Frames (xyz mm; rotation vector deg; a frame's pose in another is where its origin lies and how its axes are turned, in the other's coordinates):
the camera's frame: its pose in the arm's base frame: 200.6 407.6 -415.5 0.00 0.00 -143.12
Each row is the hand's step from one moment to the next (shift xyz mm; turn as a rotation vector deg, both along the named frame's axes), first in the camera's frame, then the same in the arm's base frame.
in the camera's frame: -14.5 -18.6 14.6 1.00 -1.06 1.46
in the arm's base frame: 0.4 23.6 14.6 -1.44 0.25 1.46
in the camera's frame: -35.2 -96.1 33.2 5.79 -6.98 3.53
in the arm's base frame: -29.5 98.0 33.2 -8.82 2.11 3.53
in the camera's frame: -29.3 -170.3 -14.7 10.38 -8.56 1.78
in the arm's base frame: -78.8 153.8 -14.7 -13.44 0.62 1.78
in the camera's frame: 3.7 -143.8 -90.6 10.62 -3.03 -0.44
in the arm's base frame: -89.3 112.8 -90.6 -10.31 -3.95 -0.44
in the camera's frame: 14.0 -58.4 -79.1 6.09 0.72 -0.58
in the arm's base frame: -46.2 38.3 -79.1 -4.44 -4.23 -0.58
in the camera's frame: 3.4 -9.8 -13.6 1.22 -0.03 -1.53
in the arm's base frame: -8.6 5.8 -13.6 -0.99 -0.71 -1.53
